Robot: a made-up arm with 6 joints.
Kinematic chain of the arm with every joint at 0, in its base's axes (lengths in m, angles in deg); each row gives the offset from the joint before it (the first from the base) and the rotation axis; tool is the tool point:
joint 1: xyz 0 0 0.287 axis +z
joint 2: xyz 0 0 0 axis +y
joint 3: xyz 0 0 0.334 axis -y
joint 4: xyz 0 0 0 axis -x
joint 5: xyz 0.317 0 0 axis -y
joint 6: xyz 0 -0.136 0 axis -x
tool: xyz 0 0 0
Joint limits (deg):
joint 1: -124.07..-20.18
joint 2: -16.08..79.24
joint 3: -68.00..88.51
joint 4: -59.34..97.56
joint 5: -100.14..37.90
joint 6: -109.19..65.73
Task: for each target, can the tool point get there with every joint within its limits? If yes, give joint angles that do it. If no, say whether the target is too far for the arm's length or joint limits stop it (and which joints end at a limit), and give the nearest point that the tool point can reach.
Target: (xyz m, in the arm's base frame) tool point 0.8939 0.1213 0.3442
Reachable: no: too far | nearest point 0.6375 -0.2152 0.3456 | short by 0.423 m
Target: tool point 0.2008 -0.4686 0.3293
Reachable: yes | joints -51.81 45.45 2.40 14.20 -87.61 -24.74
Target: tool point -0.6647 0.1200 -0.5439
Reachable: no: too far | nearest point -0.2855 -0.1794 0.0330 | short by 0.752 m
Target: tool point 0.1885 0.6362 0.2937
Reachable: no: joint limits stop it (at a limit: joint 1, joint 2, joint 3, joint 4) | nearest point -0.0565 0.0403 0.2762 | short by 0.645 m
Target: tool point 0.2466 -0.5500 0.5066
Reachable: yes | joints -53.83 53.64 66.86 -22.62 -32.70 -44.29
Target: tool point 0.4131 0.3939 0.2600
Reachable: no: joint limits stop it (at a limit: joint 1, joint 3, joint 4) | nearest point 0.2489 -0.0724 0.2593 | short by 0.494 m
